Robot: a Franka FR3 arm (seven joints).
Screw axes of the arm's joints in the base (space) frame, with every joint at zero. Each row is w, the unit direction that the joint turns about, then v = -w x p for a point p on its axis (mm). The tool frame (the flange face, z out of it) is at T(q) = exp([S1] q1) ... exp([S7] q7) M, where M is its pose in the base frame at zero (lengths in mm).
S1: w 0 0 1 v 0 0 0
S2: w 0 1 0 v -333 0 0
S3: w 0 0 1 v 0 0 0
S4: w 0 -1 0 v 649 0 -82.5
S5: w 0 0 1 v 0 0 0
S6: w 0 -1 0 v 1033 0 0
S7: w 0 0 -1 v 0 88 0
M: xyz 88 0 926 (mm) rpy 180 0 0 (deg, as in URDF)
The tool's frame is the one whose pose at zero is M.
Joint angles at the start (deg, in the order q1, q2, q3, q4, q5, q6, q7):
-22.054 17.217 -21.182 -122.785 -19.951 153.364 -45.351
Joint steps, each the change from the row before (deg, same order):
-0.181 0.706 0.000 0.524 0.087 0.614 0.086
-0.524 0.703 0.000 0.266 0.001 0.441 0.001
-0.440 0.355 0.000 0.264 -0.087 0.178 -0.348
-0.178 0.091 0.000 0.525 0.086 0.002 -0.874
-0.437 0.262 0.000 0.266 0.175 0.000 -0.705
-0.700 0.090 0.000 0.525 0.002 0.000 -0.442
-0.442 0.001 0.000 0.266 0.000 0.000 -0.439
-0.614 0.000 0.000 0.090 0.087 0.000 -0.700
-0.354 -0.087 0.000 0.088 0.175 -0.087 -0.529
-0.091 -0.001 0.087 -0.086 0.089 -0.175 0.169
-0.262 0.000 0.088 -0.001 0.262 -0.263 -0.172
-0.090 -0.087 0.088 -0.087 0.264 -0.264 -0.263
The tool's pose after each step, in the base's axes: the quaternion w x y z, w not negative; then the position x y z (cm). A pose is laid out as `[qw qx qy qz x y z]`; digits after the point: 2 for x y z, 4 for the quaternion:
[0.1907 0.9659 0.1743 -0.0172 44.35 -39.73 29.29]
[0.1914 0.9662 0.1715 -0.0186 44.14 -40.20 28.87]
[0.1925 0.9659 0.1720 -0.0202 43.96 -40.61 28.75]
[0.1953 0.9644 0.1773 -0.0195 44.06 -40.92 29.04]
[0.1952 0.9641 0.1786 -0.0213 43.85 -41.34 28.98]
[0.1982 0.9639 0.1764 -0.0212 43.57 -42.04 29.28]
[0.1999 0.9636 0.1763 -0.0214 43.37 -42.46 29.48]
[0.2000 0.9635 0.1763 -0.0229 42.95 -42.95 29.55]
[0.2000 0.9635 0.1763 -0.0233 42.71 -43.25 29.69]
[0.1980 0.9643 0.1739 -0.0241 42.63 -43.23 29.59]
[0.1956 0.9652 0.1717 -0.0253 42.45 -43.37 29.53]
[0.1930 0.9657 0.1715 -0.0261 42.36 -43.35 29.50]

